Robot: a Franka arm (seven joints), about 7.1 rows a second.
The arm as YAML. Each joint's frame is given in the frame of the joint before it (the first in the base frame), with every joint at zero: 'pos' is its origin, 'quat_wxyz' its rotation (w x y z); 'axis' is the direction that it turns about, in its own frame. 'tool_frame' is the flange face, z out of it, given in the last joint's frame.
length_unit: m
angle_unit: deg
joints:
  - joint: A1
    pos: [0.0, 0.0, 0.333]
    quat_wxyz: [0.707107, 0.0, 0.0, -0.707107]
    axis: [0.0, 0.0, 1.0]
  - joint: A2
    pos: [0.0, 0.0, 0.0]
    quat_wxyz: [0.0, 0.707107, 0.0, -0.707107]
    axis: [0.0, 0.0, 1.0]
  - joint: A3
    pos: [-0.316, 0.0, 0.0]
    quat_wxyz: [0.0, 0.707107, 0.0, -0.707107]
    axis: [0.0, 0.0, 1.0]
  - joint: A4
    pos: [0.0, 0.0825, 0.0]
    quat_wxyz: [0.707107, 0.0, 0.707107, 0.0]
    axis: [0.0, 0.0, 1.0]
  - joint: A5
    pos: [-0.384, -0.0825, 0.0]
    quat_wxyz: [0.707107, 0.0, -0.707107, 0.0]
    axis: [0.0, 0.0, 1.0]
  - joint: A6
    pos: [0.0, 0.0, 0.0]
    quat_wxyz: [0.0, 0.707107, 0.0, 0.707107]
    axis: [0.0, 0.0, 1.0]
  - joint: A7
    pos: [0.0, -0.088, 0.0]
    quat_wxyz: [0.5, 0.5, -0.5, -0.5]
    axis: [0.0, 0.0, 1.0]
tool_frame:
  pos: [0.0, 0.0, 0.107]
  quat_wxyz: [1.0, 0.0, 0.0, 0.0]
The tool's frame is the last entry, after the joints.
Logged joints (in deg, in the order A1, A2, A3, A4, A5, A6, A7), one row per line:
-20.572, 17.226, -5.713, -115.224, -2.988, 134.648, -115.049
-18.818, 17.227, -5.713, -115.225, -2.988, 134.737, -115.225
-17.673, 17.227, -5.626, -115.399, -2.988, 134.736, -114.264
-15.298, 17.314, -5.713, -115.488, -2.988, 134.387, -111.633
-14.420, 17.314, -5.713, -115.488, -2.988, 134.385, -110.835
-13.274, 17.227, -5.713, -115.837, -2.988, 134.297, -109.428
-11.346, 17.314, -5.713, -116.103, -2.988, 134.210, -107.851
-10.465, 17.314, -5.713, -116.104, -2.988, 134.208, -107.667
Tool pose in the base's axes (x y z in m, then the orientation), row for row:
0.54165, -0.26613, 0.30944, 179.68, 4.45, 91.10
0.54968, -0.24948, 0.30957, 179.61, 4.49, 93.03
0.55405, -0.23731, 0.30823, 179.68, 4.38, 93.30
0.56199, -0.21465, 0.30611, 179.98, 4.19, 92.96
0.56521, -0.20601, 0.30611, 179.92, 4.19, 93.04
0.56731, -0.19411, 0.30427, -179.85, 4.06, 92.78
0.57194, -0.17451, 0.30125, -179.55, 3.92, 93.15
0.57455, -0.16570, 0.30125, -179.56, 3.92, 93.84
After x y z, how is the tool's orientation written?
As angles about the fixed x, y, z axes (roll, pitch, yaw), in degrees.
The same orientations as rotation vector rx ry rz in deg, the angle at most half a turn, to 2 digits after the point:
123.62, 126.04, -4.45
121.39, 128.02, -4.32
121.18, 128.39, -4.28
121.81, 128.27, -4.43
121.69, 128.33, -4.36
122.16, 128.23, -4.50
121.96, 128.83, -4.68
121.17, 129.54, -4.64

